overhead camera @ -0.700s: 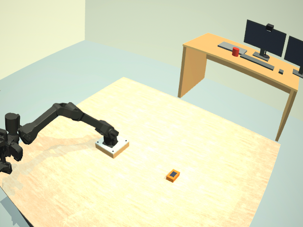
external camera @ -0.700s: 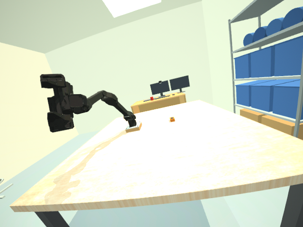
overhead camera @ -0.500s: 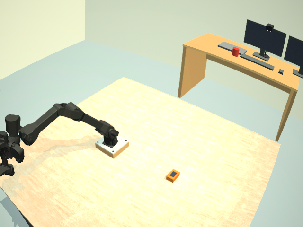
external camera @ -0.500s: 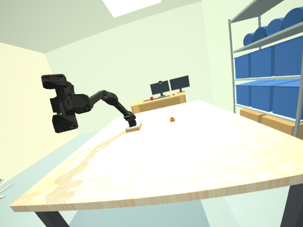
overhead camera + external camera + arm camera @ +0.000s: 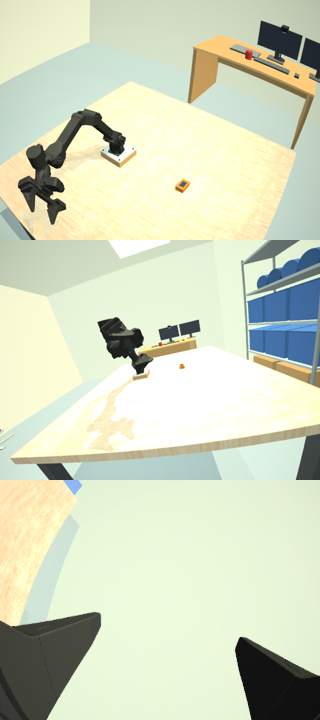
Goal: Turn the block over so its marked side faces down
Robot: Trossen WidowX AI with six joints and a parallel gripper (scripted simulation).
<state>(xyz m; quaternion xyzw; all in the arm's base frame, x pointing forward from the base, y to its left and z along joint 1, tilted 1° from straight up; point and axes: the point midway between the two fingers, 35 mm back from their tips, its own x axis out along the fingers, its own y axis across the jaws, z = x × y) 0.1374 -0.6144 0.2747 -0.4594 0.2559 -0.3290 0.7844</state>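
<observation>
My gripper tip is now 610 mm to the right of the orange block, 300 mm above it and 210 mm short of it.
</observation>
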